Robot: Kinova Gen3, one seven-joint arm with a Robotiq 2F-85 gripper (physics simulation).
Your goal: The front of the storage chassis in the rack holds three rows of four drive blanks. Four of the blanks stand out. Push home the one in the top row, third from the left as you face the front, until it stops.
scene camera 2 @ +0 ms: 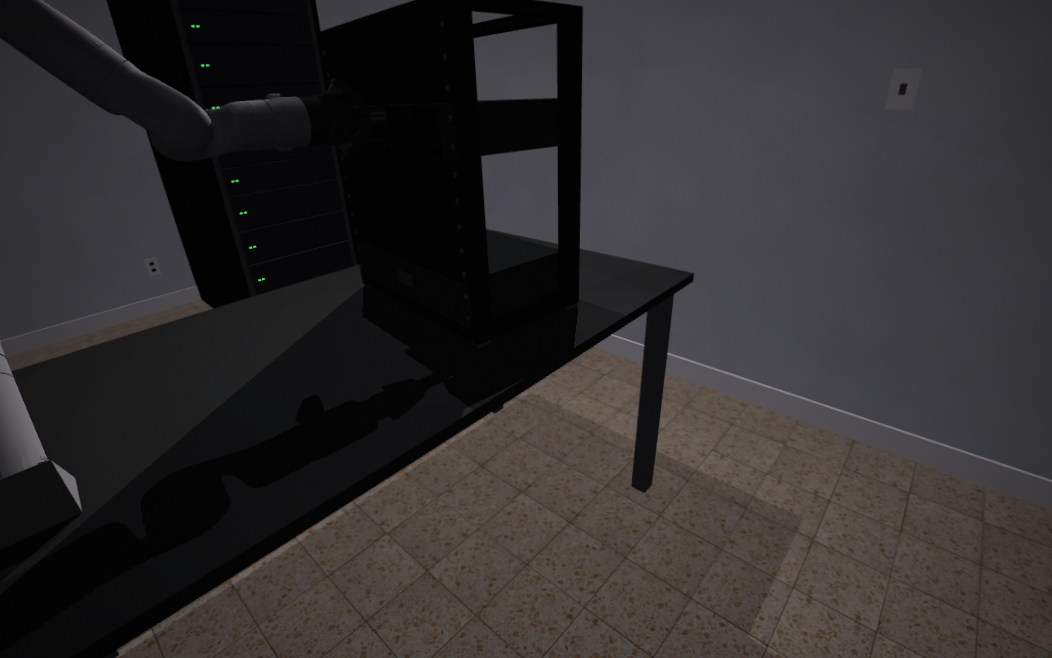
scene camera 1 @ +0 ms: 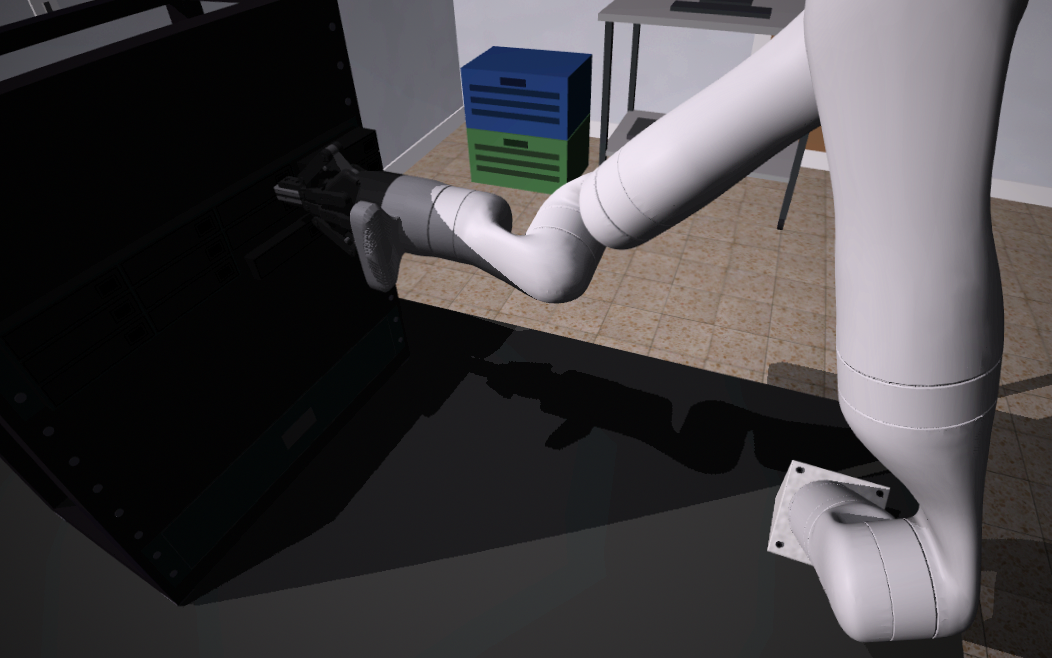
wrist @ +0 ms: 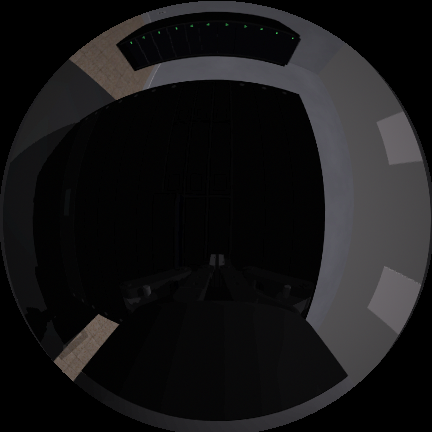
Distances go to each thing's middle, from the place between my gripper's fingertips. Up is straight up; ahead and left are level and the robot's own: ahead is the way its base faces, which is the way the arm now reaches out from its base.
Labels:
My gripper is now 160 mm short of the black rack [scene camera 1: 186, 344], 50 mm to the right of it and 130 mm above it.

